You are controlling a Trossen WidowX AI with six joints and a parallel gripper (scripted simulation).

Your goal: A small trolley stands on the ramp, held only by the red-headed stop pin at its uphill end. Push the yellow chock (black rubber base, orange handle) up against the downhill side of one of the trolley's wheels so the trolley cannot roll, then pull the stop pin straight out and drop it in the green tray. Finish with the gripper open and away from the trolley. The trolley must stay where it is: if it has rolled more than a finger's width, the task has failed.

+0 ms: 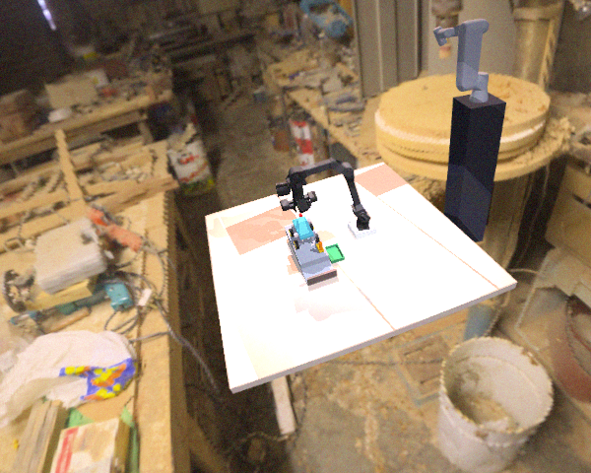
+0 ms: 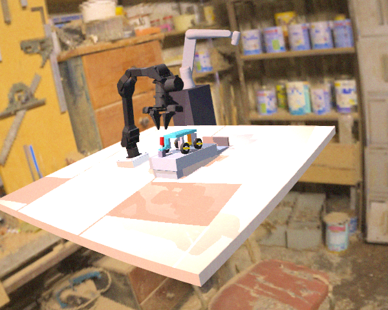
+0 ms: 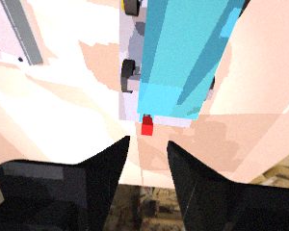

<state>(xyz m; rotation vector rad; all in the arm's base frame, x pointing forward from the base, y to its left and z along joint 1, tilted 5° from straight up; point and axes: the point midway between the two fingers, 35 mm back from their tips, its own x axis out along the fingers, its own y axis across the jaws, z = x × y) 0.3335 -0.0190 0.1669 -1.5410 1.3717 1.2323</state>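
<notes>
Now: gripper tip 60 mm above the red-headed stop pin and 20 mm to the left of it. Round my gripper tip: green tray (200 mm below, 170 mm to the left, 130 mm behind); then grey ramp (150 mm below, 90 mm to the left); then trolley (80 mm to the left, 80 mm below).
</notes>
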